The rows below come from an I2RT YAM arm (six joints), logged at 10 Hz.
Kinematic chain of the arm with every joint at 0, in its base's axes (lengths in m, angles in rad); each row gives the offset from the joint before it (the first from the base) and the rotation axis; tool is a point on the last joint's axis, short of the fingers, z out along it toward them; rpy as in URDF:
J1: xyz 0 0 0.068 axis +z
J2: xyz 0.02 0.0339 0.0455 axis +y
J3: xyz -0.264 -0.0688 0 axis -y
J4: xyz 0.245 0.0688 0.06 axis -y
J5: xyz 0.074 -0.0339 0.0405 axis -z
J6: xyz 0.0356 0 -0.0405 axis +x
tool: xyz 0 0 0 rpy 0 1.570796 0
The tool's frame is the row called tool.
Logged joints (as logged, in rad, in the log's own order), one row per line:
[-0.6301, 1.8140, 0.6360, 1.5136, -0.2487, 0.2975]
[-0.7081, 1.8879, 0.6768, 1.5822, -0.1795, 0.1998]
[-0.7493, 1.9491, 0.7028, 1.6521, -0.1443, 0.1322]
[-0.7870, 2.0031, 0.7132, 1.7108, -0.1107, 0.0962]
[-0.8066, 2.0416, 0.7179, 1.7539, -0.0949, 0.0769]
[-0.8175, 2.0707, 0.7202, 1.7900, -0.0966, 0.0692]
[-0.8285, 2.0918, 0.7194, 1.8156, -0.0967, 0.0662]
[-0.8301, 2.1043, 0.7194, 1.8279, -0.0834, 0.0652]
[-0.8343, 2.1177, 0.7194, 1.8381, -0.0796, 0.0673]
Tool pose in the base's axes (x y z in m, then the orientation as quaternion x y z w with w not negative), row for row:
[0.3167, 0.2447, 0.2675, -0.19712, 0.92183, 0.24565, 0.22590]
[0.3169, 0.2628, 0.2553, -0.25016, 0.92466, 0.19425, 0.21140]
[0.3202, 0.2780, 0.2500, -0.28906, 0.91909, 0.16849, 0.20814]
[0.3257, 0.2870, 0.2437, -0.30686, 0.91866, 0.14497, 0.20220]
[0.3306, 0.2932, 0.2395, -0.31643, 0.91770, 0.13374, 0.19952]
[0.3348, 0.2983, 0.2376, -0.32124, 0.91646, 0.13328, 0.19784]
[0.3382, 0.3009, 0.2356, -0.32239, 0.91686, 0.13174, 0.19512]
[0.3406, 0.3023, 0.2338, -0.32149, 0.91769, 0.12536, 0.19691]
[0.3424, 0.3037, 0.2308, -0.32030, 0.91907, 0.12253, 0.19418]
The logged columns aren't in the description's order. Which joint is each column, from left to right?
Columns, left to right: J4, J2, J1, J3, J5, J6.
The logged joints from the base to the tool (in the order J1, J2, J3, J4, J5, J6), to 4 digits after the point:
[0.6360, 1.8140, 1.5136, -0.6301, -0.2487, 0.2975]
[0.6768, 1.8879, 1.5822, -0.7081, -0.1795, 0.1998]
[0.7028, 1.9491, 1.6521, -0.7493, -0.1443, 0.1322]
[0.7132, 2.0031, 1.7108, -0.7870, -0.1107, 0.0962]
[0.7179, 2.0416, 1.7539, -0.8066, -0.0949, 0.0769]
[0.7202, 2.0707, 1.7900, -0.8175, -0.0966, 0.0692]
[0.7194, 2.0918, 1.8156, -0.8285, -0.0967, 0.0662]
[0.7194, 2.1043, 1.8279, -0.8301, -0.0834, 0.0652]
[0.7194, 2.1177, 1.8381, -0.8343, -0.0796, 0.0673]

